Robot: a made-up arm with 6 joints.
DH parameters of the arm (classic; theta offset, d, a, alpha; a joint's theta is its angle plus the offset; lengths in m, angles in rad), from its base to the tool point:
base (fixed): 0 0.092 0 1.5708
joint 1: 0 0.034 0.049 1.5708
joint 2: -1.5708 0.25 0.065 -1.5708
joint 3: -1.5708 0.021 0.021 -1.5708
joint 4: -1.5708 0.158 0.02 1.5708
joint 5: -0.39 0 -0.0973 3.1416
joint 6: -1.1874 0 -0.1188 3.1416
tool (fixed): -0.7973 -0.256 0 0
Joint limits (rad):
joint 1: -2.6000..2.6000
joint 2: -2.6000..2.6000
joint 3: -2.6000..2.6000
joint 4: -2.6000..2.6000
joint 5: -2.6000..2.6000
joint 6: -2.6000..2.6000
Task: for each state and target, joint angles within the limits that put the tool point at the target. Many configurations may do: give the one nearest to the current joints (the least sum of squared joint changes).
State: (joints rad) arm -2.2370 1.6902 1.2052 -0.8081 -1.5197 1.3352
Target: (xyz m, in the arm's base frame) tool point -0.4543 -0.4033 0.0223
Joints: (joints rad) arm -2.5670 1.8737 0.6209 -0.5841 -1.4737 1.3074
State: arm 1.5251 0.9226 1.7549 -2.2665 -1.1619 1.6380
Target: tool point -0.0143 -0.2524 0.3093
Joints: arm 1.1427 0.6563 1.7079 -2.0137 -0.9531 1.5485
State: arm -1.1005 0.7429 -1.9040 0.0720 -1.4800 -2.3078
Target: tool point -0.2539 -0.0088 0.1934
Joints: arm -1.2090 1.2797 -2.2227 0.5735 -1.5432 -2.1241
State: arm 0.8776 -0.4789 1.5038 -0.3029 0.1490 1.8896
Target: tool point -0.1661 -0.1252 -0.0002
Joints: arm 0.9676 -0.9237 2.1214 0.2840 0.2377 1.8156
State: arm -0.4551 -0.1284 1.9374 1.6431 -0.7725 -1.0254
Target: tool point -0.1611 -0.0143 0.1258
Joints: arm -0.5095 0.2117 1.3691 1.8168 -1.0095 -0.8938
